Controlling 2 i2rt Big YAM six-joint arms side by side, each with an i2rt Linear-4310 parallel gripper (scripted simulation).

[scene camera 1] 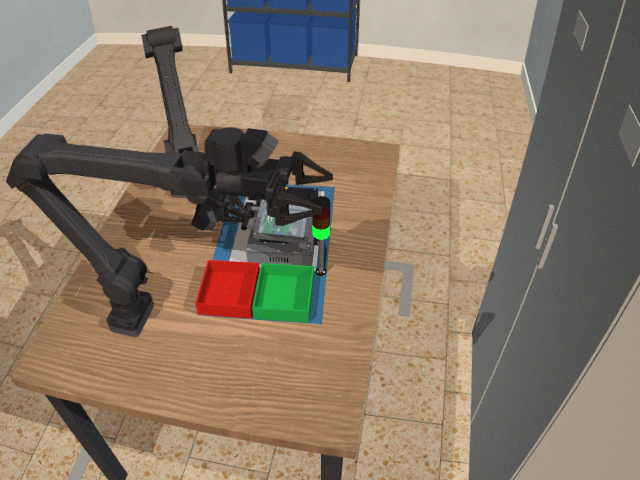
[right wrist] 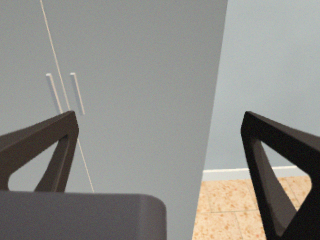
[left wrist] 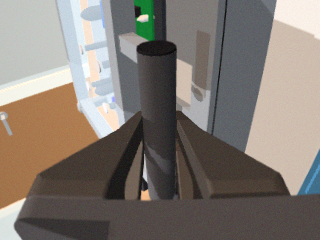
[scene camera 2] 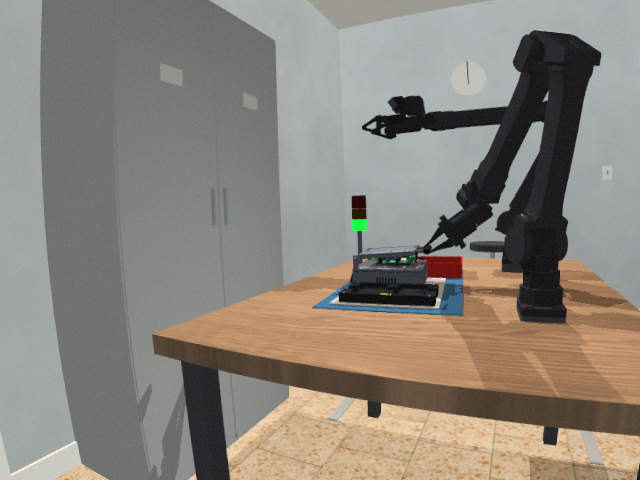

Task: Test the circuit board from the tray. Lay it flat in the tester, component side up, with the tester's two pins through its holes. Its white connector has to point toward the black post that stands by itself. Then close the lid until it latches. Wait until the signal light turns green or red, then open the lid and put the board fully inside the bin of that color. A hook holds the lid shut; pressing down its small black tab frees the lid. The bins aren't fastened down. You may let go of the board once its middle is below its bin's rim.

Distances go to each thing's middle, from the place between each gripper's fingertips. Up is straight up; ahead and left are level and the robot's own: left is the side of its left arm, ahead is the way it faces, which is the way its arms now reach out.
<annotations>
The clear lid (scene camera 1: 297, 232) is 9 cm ahead of my left hand, 1 cm to the left of it and 1 cm below it. Also, from my left hand: green bin (scene camera 1: 287, 290): 19 cm to the right, 13 cm ahead, 9 cm below; then red bin (scene camera 1: 225, 283): 20 cm to the right, 9 cm below, 2 cm behind.
My right gripper (scene camera 1: 327, 193) is now 12 cm past the green bin, 17 cm to the right of it and 50 cm above it. The rest, counted from my right hand: red bin: 27 cm behind, 17 cm to the left, 50 cm below; clear lid: 17 cm behind, 37 cm to the left, 42 cm below.
</annotations>
